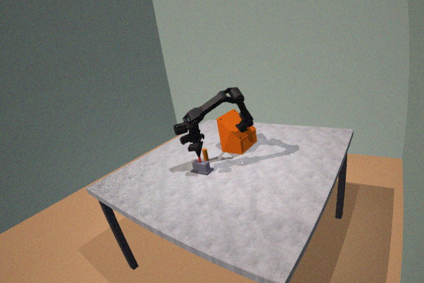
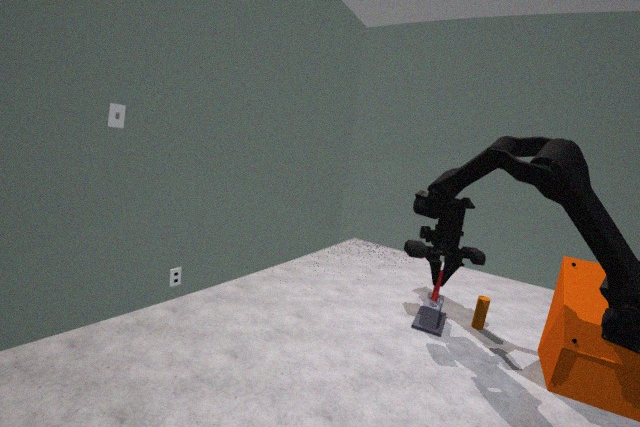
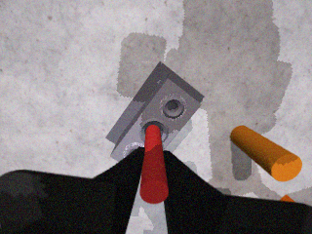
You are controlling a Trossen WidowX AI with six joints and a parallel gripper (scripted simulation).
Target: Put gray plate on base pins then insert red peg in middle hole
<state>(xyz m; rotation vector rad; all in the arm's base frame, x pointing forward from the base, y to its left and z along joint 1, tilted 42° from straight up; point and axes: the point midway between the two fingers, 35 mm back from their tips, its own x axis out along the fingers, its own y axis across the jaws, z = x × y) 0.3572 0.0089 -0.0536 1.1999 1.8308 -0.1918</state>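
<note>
Right now my gripper tip is right at the red peg. Also, from my gripper tip: gray base 9 cm below; then short orange peg 10 cm behind, 7 cm to the right, 6 cm below; then gray plate 5 cm below.
</note>
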